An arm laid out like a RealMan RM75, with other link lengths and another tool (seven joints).
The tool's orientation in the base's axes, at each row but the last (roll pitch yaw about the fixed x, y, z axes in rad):
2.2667, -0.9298, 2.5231
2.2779, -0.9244, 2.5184
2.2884, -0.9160, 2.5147
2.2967, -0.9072, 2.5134
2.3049, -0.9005, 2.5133
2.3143, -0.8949, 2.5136
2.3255, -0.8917, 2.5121
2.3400, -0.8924, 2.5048
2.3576, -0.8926, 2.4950
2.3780, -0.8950, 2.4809
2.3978, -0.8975, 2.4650
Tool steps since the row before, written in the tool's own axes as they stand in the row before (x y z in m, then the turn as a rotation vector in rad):
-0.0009, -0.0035, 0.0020, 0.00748, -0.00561, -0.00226
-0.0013, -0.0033, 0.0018, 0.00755, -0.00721, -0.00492
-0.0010, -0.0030, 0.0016, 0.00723, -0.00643, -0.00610
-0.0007, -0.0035, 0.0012, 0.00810, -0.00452, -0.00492
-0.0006, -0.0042, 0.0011, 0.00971, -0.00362, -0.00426
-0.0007, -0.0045, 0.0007, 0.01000, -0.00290, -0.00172
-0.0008, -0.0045, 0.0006, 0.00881, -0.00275, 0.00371
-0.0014, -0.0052, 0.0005, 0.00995, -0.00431, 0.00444
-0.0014, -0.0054, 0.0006, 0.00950, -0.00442, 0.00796
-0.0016, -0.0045, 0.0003, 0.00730, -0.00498, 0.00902
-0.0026, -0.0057, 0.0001, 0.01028, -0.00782, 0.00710
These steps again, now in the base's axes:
-0.0026, 0.0010, -0.0031, -0.00860, -0.00042, 0.00429
-0.0022, 0.0006, -0.0033, -0.01009, -0.00312, 0.00465
-0.0021, 0.0006, -0.0028, -0.00928, -0.00418, 0.00523
-0.0027, 0.0002, -0.0027, -0.00804, -0.00242, 0.00631
-0.0033, -0.0001, -0.0029, -0.00806, -0.00105, 0.00771
-0.0035, -0.0006, -0.0029, -0.00757, 0.00151, 0.00719
-0.0035, -0.0007, -0.0029, -0.00685, 0.00600, 0.00400
-0.0038, -0.0013, -0.0037, -0.00878, 0.00673, 0.00387
-0.0040, -0.0013, -0.0037, -0.00870, 0.00969, 0.00190
-0.0031, -0.0014, -0.0033, -0.00812, 0.00966, -0.00053
-0.0037, -0.0023, -0.0045, -0.01200, 0.00842, 0.00148

